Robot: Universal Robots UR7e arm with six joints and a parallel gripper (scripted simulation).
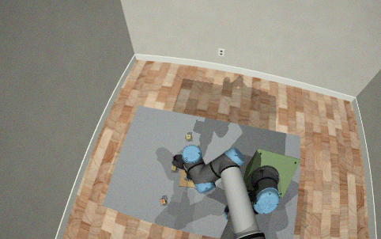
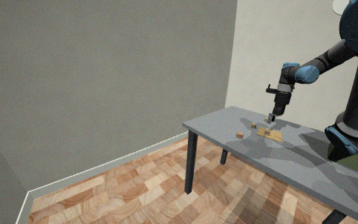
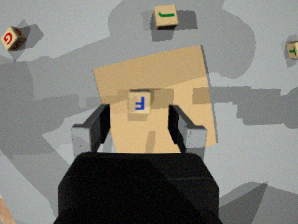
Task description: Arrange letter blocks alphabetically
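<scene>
Right now my hand is 1 cm past the mat, 3 cm to the left of it and 10 cm above it. From my hand the other things lie so: block 10 cm ahead, 2 cm to the right, 9 cm below.
</scene>
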